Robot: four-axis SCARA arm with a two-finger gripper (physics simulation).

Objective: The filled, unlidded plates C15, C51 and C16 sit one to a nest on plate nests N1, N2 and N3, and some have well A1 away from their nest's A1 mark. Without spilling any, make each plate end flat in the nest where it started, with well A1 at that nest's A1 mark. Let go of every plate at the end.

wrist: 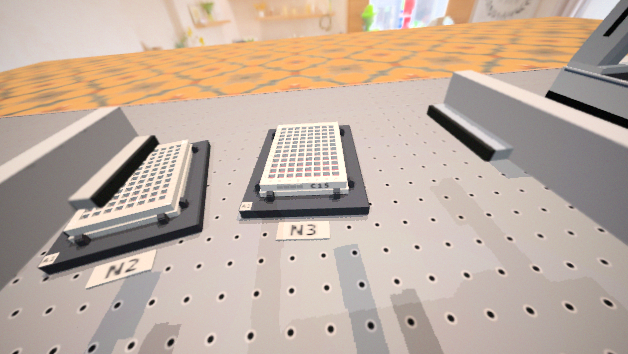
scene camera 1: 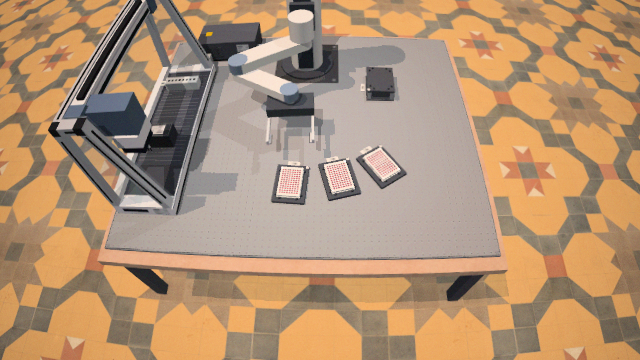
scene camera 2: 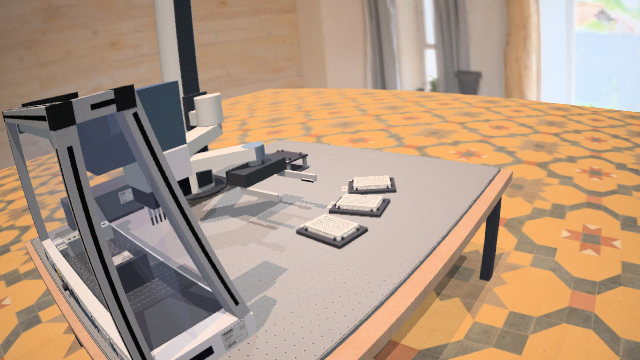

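Plate C15 (scene camera 1: 290, 181) (scene camera 2: 331, 226) (wrist: 307, 155), white with red wells, lies in nest N3 (scene camera 1: 289, 201) (wrist: 300, 206); its label faces the wrist camera. A second plate (scene camera 1: 339, 176) (scene camera 2: 360, 202) (wrist: 155, 185) lies in nest N2 (wrist: 196, 212), its label unreadable. A third plate (scene camera 1: 381, 163) (scene camera 2: 371, 182) lies in the right-hand nest (scene camera 1: 384, 184). The A1 tags of N3 (wrist: 246, 206) and N2 (wrist: 49, 260) are at their near left corners; I cannot make out the plates' well A1. My gripper (scene camera 1: 290, 141) (scene camera 2: 295, 189) (wrist: 293, 108) is open and empty, short of N3.
A framed gantry machine (scene camera 1: 175, 193) stands on the table's left. A black box (scene camera 1: 231, 37) is at the back left. The arm's column (scene camera 1: 317, 30) rises at the back. A dark raised stand (scene camera 1: 380, 80) is at the back right, behind the nests.
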